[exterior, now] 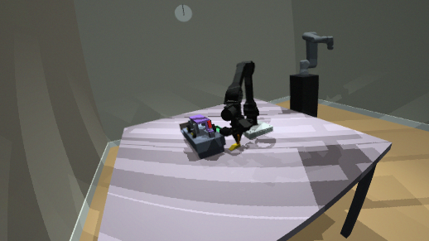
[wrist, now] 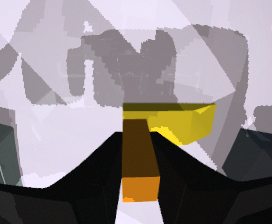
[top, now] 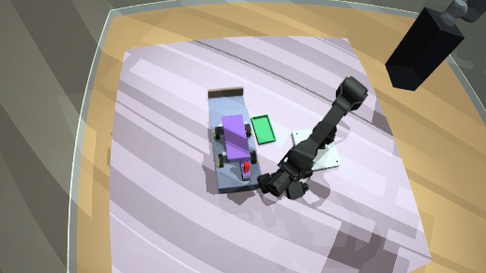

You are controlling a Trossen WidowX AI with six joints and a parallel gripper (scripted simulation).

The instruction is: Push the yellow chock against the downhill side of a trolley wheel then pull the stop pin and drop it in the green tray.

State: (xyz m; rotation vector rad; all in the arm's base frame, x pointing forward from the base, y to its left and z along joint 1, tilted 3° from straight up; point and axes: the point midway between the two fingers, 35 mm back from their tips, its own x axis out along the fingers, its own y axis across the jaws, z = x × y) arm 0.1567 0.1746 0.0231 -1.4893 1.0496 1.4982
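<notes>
My gripper tip is now 140 mm short of the red-headed stop pin, 10 mm to the left of it and 100 mm below it. Also, from my gripper tip: green tray: 60 mm ahead, 230 mm to the right, 40 mm below; yellow chock: 20 mm ahead, 10 mm to the left, 10 mm below; purple trolley: 180 mm ahead, 110 mm to the right, 80 mm above.
</notes>
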